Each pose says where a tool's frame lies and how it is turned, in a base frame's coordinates. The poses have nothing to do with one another.
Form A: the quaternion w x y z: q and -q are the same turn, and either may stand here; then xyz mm.
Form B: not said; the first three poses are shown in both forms.
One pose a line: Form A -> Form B
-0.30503, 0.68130, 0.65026, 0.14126, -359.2, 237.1, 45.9 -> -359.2, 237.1, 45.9, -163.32, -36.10, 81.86
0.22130, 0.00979, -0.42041, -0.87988, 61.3, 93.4, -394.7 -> 61.3, 93.4, -394.7, 49.02, -9.72, -156.21
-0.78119, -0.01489, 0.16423, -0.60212, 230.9, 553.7, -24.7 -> 230.9, 553.7, -24.7, -10.46, -15.93, 76.72
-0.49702, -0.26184, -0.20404, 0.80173, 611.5, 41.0, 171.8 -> 611.5, 41.0, 171.8, -4.90, 38.51, -118.12
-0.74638, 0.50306, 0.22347, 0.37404, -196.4, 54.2, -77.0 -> -196.4, 54.2, -77.0, -55.99, -45.23, -28.27
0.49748, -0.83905, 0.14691, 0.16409, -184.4, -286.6, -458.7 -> -184.4, -286.6, -458.7, -119.84, 24.93, -5.27
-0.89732, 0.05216, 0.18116, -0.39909, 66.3, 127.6, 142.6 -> 66.3, 127.6, 142.6, -14.38, -16.47, 50.05
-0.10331, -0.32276, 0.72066, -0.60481, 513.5, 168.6, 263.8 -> 513.5, 168.6, 263.8, -107.06, -32.64, -156.17
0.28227, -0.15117, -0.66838, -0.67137, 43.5, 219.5, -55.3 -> 43.5, 219.5, -55.3, 85.72, -35.47, -167.45
